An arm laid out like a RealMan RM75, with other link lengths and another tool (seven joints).
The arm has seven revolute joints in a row. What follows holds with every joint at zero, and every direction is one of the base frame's.
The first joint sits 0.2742 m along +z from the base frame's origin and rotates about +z.
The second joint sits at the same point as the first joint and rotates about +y.
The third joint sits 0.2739 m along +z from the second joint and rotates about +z.
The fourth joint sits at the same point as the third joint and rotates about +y.
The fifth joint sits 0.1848 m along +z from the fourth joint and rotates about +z.
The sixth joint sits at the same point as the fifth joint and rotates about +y.
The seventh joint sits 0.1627 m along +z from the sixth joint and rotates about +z.
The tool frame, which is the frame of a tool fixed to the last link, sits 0.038 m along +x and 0.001 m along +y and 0.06 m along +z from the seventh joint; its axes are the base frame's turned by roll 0, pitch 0.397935 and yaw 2.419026 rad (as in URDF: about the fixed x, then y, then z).
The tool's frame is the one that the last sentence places.
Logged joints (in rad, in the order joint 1, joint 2, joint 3, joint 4, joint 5, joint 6, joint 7), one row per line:
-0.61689, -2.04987, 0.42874, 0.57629, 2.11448, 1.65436, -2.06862
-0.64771, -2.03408, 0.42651, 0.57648, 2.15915, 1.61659, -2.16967
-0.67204, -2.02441, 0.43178, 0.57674, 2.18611, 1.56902, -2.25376
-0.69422, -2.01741, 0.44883, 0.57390, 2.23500, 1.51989, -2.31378
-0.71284, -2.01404, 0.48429, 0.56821, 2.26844, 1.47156, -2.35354
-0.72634, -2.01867, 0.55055, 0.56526, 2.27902, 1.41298, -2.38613
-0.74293, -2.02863, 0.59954, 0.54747, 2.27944, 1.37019, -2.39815
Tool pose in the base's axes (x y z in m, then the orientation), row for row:
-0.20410, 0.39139, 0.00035, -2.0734, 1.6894, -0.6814
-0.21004, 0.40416, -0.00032, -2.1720, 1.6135, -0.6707
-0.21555, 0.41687, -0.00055, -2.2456, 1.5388, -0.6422
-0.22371, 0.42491, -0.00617, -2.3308, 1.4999, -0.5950
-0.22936, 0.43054, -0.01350, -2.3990, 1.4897, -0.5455
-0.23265, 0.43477, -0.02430, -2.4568, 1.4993, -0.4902
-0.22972, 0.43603, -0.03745, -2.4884, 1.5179, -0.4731
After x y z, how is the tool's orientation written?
As a rotation vector, in radians.
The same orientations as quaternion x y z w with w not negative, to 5 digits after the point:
-0.73761, 0.60100, -0.24241, 0.18966
-0.76699, 0.56977, -0.23684, 0.17607
-0.79098, 0.54202, -0.22621, 0.17146
-0.81254, 0.52288, -0.20742, 0.15277
-0.82678, 0.51340, -0.18800, 0.13235
-0.83631, 0.51037, -0.16687, 0.11077
-0.83893, 0.51174, -0.15950, 0.09418

